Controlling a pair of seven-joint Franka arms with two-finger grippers.
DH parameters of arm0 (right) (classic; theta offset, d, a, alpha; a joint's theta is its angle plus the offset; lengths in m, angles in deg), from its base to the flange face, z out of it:
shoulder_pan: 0 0.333 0 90
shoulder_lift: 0 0 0 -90
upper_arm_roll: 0 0.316 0.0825 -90
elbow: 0 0 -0.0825 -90
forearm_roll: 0 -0.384 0 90
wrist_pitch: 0 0 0.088 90
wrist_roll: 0 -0.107 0 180
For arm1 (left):
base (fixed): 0 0 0 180
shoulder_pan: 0 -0.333 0 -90
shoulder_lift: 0 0 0 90
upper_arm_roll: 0 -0.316 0.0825 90
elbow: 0 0 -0.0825 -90
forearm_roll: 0 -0.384 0 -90
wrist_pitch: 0 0 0.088 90
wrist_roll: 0 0.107 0 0
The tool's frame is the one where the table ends.
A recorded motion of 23 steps. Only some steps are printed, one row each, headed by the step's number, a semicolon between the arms.
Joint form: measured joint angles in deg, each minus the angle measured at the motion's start. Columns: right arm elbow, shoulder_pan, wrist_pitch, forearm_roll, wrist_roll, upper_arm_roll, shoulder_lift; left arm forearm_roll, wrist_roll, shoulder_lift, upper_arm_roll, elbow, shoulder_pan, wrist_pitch.
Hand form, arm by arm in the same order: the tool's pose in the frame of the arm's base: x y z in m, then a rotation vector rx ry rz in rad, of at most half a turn. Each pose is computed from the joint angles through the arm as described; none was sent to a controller.
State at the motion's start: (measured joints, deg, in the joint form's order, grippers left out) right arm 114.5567 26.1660 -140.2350 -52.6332 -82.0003 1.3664 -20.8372; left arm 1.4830 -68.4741 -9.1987 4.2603 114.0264 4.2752 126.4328
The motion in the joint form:
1: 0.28 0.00 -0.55 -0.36 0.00 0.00 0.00; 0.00 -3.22 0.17 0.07 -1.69 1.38 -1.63
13: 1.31 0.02 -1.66 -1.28 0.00 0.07 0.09; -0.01 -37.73 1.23 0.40 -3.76 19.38 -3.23
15: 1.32 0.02 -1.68 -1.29 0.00 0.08 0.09; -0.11 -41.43 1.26 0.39 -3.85 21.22 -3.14
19: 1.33 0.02 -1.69 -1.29 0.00 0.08 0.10; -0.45 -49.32 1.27 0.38 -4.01 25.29 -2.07
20: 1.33 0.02 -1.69 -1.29 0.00 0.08 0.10; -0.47 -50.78 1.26 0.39 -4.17 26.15 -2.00
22: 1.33 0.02 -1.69 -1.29 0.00 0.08 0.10; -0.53 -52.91 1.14 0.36 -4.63 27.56 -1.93
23: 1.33 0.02 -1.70 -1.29 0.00 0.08 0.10; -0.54 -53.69 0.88 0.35 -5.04 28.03 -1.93
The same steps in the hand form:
1: 0.5448 0.2829 0.2831 -1.7866 1.9653 0.6229; 0.5872 -0.1030 0.4015 2.6289 1.5981 0.0366
13: 0.5413 0.2798 0.2776 -1.7651 1.9857 0.6190; 0.5282 -0.2841 0.4268 2.3570 1.9331 0.0045
15: 0.5413 0.2798 0.2775 -1.7650 1.9858 0.6189; 0.5193 -0.3009 0.4280 2.3238 1.9684 0.0017
19: 0.5412 0.2798 0.2776 -1.7649 1.9858 0.6187; 0.4988 -0.3380 0.4313 2.2452 2.0289 0.0022
20: 0.5412 0.2798 0.2776 -1.7649 1.9858 0.6187; 0.4942 -0.3459 0.4327 2.2322 2.0377 0.0003
22: 0.5412 0.2798 0.2776 -1.7649 1.9858 0.6187; 0.4874 -0.3588 0.4354 2.2143 2.0471 -0.0020
23: 0.5413 0.2798 0.2776 -1.7648 1.9858 0.6185; 0.4860 -0.3638 0.4361 2.2067 2.0515 -0.0036

